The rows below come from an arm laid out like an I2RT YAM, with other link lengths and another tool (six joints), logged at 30 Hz.
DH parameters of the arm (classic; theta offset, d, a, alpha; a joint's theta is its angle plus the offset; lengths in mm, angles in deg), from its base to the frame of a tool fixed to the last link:
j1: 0 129.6 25.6 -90
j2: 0 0 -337.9 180
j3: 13.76 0 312.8 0
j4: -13.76 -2 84.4 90
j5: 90 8.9 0 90
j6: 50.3 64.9 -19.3 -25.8
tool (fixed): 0 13.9 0 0
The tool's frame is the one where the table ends.
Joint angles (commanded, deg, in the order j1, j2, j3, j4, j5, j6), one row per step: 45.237, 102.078, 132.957, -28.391, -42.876, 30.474; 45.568, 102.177, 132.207, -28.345, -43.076, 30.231; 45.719, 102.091, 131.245, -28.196, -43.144, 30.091; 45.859, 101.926, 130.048, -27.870, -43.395, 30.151; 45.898, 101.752, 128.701, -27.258, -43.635, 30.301; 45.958, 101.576, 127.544, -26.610, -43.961, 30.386; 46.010, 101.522, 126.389, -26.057, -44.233, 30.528; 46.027, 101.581, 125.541, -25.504, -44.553, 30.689; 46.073, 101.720, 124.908, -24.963, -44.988, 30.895; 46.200, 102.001, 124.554, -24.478, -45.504, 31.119
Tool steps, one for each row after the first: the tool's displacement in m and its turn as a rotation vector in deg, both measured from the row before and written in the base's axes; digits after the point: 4 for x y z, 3 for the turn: 0.0003, 0.0044, -0.0054, -0.584, 0.316, 0.524; 0.0009, 0.0028, -0.0051, -0.524, 0.367, 0.217; 0.0008, 0.0028, -0.0056, -0.507, 0.550, 0.391; 0.0018, 0.0025, -0.0059, -0.401, 0.541, 0.279; 0.0009, 0.0020, -0.0046, -0.237, 0.319, 0.385; 0.0018, 0.0028, -0.0058, -0.391, 0.526, 0.322; 0.0019, 0.0025, -0.0048, -0.251, 0.412, 0.334; 0.0015, 0.0026, -0.0040, -0.161, 0.375, 0.477; 0.0011, 0.0032, -0.0034, -0.102, 0.340, 0.638
